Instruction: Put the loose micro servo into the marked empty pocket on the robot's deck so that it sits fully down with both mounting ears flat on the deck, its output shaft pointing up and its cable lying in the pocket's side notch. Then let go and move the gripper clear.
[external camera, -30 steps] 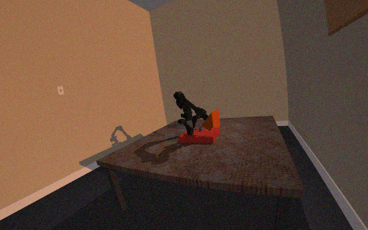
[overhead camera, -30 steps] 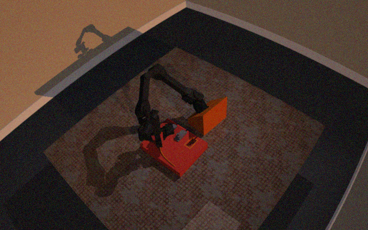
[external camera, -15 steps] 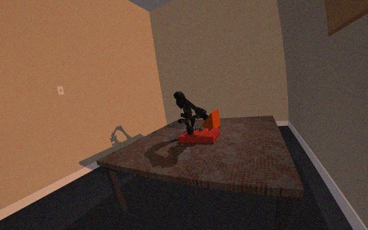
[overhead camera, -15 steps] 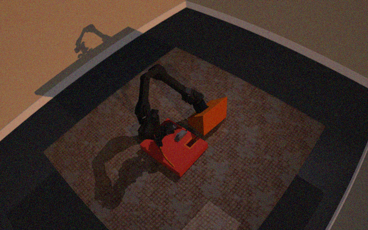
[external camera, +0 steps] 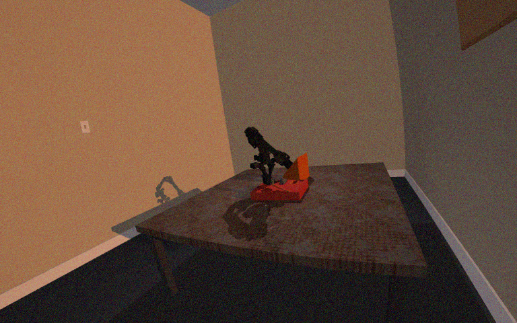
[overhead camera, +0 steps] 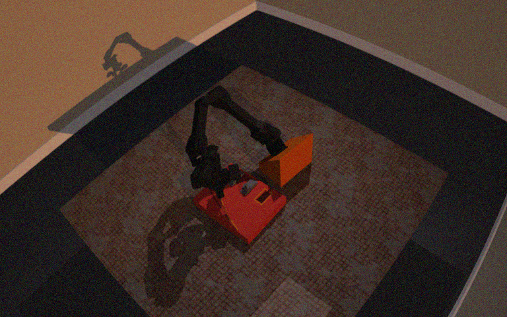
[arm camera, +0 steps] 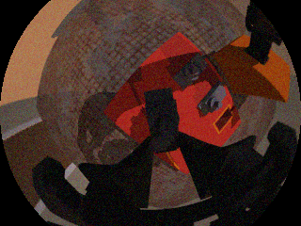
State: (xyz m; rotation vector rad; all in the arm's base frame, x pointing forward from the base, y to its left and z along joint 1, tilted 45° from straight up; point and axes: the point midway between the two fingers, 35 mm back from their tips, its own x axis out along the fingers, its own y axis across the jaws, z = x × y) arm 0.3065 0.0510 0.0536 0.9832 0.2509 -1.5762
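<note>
Now: gripper tip 1 cm past the red robot deck, 5 cm to the right of it and 10 cm above it.
</note>
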